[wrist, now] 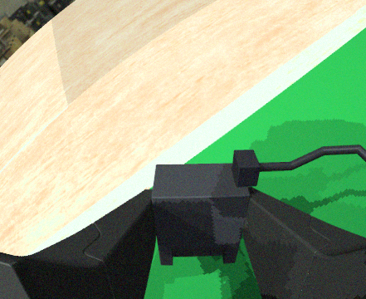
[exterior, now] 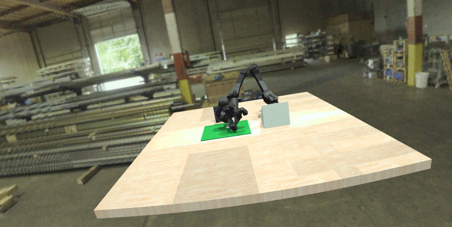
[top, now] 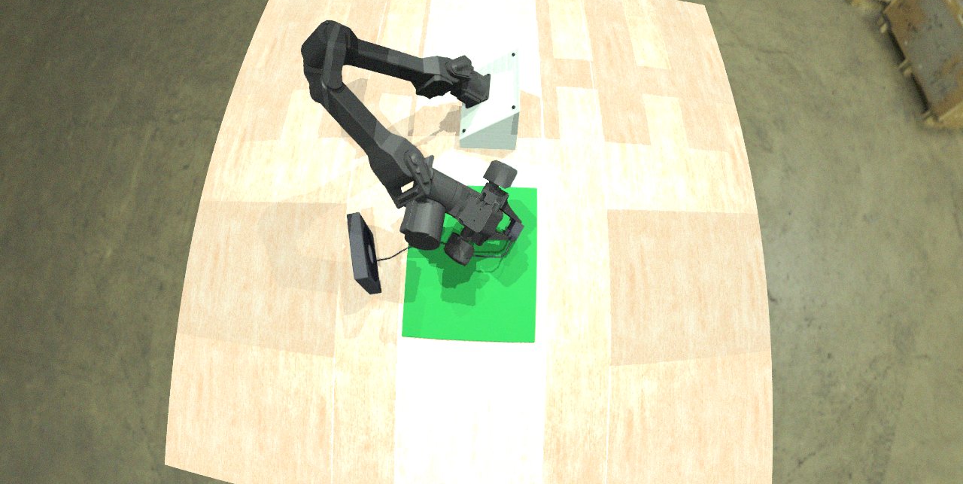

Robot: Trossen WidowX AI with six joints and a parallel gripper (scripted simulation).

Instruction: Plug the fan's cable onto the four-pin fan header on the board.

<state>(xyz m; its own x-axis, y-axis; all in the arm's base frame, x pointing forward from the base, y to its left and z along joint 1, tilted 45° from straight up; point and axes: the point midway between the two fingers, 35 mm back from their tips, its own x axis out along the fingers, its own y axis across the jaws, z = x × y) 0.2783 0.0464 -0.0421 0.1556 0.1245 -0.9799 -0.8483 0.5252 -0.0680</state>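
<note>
The white four-pin fan header is 11 cm to the right of my gripper tip, 4 cm below it and 3 cm ahead of it. Round my gripper tip: dark grey fan plug: right at my gripper tip; then green board: 8 cm to the right, 6 cm below, 5 cm ahead; then black fan: 26 cm to the right, 7 cm ahead, 2 cm above.
</note>
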